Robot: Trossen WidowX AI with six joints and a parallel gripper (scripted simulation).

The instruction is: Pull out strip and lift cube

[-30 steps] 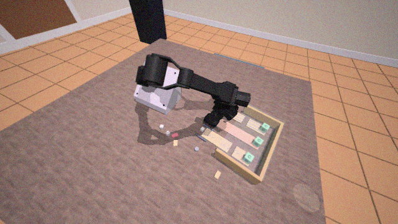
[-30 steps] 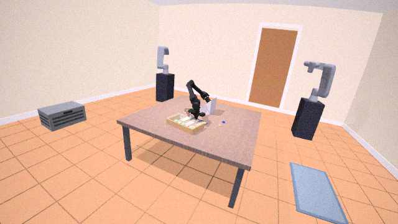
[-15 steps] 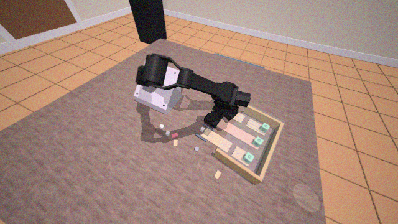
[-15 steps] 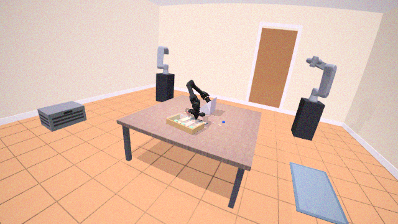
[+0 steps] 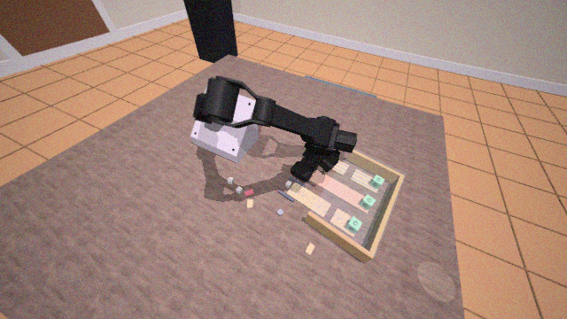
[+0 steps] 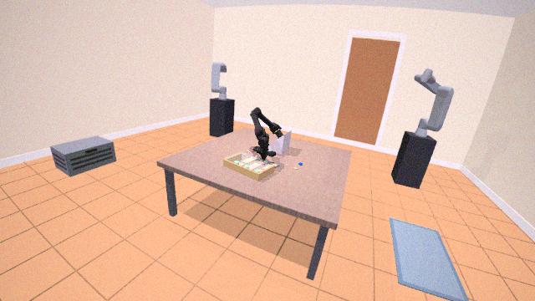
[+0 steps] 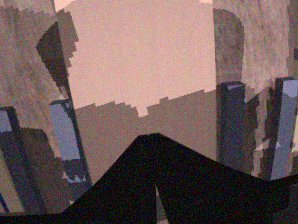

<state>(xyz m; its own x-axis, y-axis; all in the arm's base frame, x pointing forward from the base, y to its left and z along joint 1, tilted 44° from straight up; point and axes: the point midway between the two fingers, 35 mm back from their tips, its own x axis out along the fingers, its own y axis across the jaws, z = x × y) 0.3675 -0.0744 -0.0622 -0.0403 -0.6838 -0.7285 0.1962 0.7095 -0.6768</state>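
The tan strip is 10 cm to the right of my gripper tip and 3 cm ahead of it. Also, from my gripper tip: tan chip 25 cm to the right, 9 cm ahead; then blue disc 28 cm to the left, 13 cm behind.
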